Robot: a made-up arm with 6 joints. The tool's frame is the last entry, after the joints. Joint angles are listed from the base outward.
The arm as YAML. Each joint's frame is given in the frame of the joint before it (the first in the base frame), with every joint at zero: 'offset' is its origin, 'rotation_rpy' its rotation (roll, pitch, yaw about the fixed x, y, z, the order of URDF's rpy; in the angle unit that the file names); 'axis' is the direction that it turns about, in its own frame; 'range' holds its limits. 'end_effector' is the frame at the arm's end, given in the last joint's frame.
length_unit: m
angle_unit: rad
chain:
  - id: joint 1
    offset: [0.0, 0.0, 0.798]
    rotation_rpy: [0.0, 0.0, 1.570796]
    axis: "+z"
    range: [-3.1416, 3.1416]
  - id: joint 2
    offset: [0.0, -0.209, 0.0]
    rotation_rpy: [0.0, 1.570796, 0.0]
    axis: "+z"
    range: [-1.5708, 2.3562]
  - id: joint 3
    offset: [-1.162, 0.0, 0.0]
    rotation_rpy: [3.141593, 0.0, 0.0]
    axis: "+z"
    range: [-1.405, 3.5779]
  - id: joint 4
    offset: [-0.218, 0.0, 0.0]
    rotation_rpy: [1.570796, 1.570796, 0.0]
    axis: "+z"
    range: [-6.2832, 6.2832]
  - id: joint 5
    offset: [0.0, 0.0, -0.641]
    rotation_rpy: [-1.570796, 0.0, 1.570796]
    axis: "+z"
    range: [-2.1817, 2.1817]
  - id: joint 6
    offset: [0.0, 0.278, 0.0]
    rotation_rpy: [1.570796, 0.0, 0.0]
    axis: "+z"
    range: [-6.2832, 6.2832]
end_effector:
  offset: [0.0, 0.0, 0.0]
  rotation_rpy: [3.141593, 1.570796, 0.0]
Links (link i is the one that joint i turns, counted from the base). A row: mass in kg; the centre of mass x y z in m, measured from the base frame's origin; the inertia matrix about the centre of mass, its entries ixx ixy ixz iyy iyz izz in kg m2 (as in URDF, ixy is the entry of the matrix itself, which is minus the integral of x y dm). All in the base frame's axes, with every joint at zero. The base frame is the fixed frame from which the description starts. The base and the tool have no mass.
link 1: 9.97; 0.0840 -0.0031 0.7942; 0.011 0 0 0.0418 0 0.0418
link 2: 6.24; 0.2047 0.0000 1.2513; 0.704 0 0 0.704 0 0.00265
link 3: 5.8; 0.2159 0.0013 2.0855; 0.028 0 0 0.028 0 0.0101
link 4: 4.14; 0.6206 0.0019 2.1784; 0.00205 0 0 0.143 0 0.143
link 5: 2.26; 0.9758 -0.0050 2.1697; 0.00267 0 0 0.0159 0 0.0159
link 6: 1.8; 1.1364 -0.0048 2.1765; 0.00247 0 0 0.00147 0 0.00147
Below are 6 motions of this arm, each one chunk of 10 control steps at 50 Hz.
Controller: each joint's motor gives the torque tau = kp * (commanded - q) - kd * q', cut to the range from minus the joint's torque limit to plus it. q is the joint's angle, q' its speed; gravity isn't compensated. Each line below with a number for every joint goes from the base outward.
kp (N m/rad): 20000 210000 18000 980 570 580
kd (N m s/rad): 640 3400 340 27 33 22
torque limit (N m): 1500 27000 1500 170 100 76
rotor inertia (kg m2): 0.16 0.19 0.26 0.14 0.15 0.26
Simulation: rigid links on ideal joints. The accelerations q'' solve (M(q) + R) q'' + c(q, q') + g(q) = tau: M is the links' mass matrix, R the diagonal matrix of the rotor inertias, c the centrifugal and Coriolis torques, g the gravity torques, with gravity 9.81 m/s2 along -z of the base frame. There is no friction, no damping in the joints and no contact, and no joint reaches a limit. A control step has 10 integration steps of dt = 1/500 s. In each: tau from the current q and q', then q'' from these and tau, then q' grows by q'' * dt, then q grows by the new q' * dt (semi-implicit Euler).
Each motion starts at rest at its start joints. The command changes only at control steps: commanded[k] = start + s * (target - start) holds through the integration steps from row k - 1 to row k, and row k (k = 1, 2, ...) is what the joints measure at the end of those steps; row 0 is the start. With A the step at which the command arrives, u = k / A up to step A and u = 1 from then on. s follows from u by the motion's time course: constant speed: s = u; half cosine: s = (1 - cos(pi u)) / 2; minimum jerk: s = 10 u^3 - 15 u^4 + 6 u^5; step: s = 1 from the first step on.
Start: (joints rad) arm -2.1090 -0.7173 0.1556 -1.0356 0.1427 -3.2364
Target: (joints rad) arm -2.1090 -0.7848 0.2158 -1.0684 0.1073 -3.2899
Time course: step
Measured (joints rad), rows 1 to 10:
1: -2.1082 -0.7589 0.1510 -1.0603 0.0986 -3.2515
2: -2.1092 -0.7830 0.2107 -1.0654 0.0892 -3.2695
3: -2.1097 -0.7906 0.2383 -1.0629 0.1191 -3.2808
4: -2.1093 -0.7893 0.2343 -1.0631 0.1367 -3.2865
5: -2.1088 -0.7863 0.2213 -1.0662 0.1331 -3.2889
6: -2.1088 -0.7847 0.2133 -1.0687 0.1209 -3.2897
7: -2.1089 -0.7846 0.2120 -1.0695 0.1111 -3.2899
8: -2.1090 -0.7851 0.2137 -1.0692 0.1067 -3.2899
9: -2.1091 -0.7854 0.2154 -1.0689 0.1059 -3.2899
10: -2.1090 -0.7855 0.2160 -1.0687 0.1061 -3.2899

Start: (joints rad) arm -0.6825 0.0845 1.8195 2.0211 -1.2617 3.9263
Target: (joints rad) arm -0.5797 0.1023 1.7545 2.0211 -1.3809 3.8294
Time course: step
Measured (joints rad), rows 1 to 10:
1: -0.6361 0.0935 1.7919 2.0681 -1.3026 3.8989
2: -0.6092 0.1018 1.7617 2.0383 -1.3313 3.8662
3: -0.5942 0.1047 1.7487 1.9998 -1.3443 3.8458
4: -0.5867 0.1042 1.7486 1.9902 -1.3552 3.8357
5: -0.5832 0.1030 1.7529 2.0014 -1.3664 3.8314
6: -0.5817 0.1021 1.7564 2.0157 -1.3764 3.8300
7: -0.5809 0.1019 1.7577 2.0239 -1.3838 3.8296
8: -0.5804 0.1020 1.7574 2.0255 -1.3884 3.8296
9: -0.5801 0.1022 1.7567 2.0239 -1.3908 3.8296
10: -0.5799 0.1023 1.7562 2.0221 -1.3920 3.8296

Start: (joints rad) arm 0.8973 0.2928 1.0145 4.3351 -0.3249 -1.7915
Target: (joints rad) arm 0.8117 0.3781 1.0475 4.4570 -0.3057 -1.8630
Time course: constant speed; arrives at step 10
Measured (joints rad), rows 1 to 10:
1: 0.8945 0.2982 1.0202 4.3390 -0.3311 -1.7936
2: 0.8889 0.3065 1.0223 4.3483 -0.3352 -1.7981
3: 0.8815 0.3156 1.0227 4.3615 -0.3341 -1.8040
4: 0.8731 0.3247 1.0236 4.3754 -0.3298 -1.8106
5: 0.8643 0.3334 1.0261 4.3884 -0.3248 -1.8175
6: 0.8554 0.3418 1.0296 4.4005 -0.3207 -1.8246
7: 0.8467 0.3502 1.0334 4.4123 -0.3176 -1.8317
8: 0.8381 0.3587 1.0369 4.4241 -0.3152 -1.8389
9: 0.8295 0.3672 1.0403 4.4362 -0.3131 -1.8461
10: 0.8210 0.3758 1.0435 4.4484 -0.3111 -1.8532

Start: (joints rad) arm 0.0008 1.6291 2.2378 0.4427 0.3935 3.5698
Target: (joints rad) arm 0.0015 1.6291 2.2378 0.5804 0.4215 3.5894
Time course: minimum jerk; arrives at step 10
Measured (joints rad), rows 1 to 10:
1: 0.0008 1.6297 2.2375 0.4435 0.3935 3.5698
2: 0.0008 1.6301 2.2366 0.4477 0.3918 3.5702
3: 0.0007 1.6302 2.2361 0.4573 0.3905 3.5712
4: 0.0006 1.6302 2.2361 0.4730 0.3911 3.5729
5: 0.0006 1.6301 2.2362 0.4939 0.3934 3.5755
6: 0.0006 1.6301 2.2363 0.5173 0.3970 3.5787
7: 0.0008 1.6301 2.2364 0.5400 0.4010 3.5819
8: 0.0010 1.6301 2.2364 0.5587 0.4049 3.5848
9: 0.0014 1.6301 2.2363 0.5712 0.4082 3.5870
10: 0.0017 1.6301 2.2363 0.5777 0.4107 3.5884

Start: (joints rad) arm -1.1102 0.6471 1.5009 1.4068 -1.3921 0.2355
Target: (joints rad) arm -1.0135 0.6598 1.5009 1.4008 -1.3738 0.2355
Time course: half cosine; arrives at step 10
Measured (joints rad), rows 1 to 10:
1: -1.1097 0.6476 1.5010 1.4062 -1.3945 0.2355
2: -1.1075 0.6485 1.5008 1.4050 -1.3975 0.2354
3: -1.1022 0.6498 1.5007 1.4043 -1.3995 0.2354
4: -1.0931 0.6514 1.5006 1.4038 -1.4003 0.2353
5: -1.0807 0.6533 1.5005 1.4028 -1.3998 0.2353
6: -1.0659 0.6554 1.5002 1.4009 -1.3979 0.2353
7: -1.0503 0.6573 1.4999 1.3983 -1.3950 0.2353
8: -1.0356 0.6589 1.4995 1.3954 -1.3916 0.2354
9: -1.0233 0.6600 1.4993 1.3929 -1.3881 0.2354
10: -1.0148 0.6605 1.4992 1.3909 -1.3850 0.2354

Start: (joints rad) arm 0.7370 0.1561 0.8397 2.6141 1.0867 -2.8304
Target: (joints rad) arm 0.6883 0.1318 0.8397 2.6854 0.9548 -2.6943
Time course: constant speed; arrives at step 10
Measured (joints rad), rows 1 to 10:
1: 0.7353 0.1547 0.8381 2.6172 1.0868 -2.8266
2: 0.7319 0.1525 0.8377 2.6239 1.0847 -2.8182
3: 0.7275 0.1499 0.8381 2.6315 1.0787 -2.8069
4: 0.7227 0.1474 0.8386 2.6389 1.0698 -2.7942
5: 0.7178 0.1449 0.8388 2.6462 1.0593 -2.7808
6: 0.7130 0.1425 0.8388 2.6534 1.0478 -2.7673
7: 0.7081 0.1401 0.8387 2.6607 1.0357 -2.7537
8: 0.7032 0.1377 0.8387 2.6679 1.0233 -2.7401
9: 0.6983 0.1352 0.8387 2.6750 1.0107 -2.7265
10: 0.6934 0.1328 0.8387 2.6820 0.9979 -2.7129

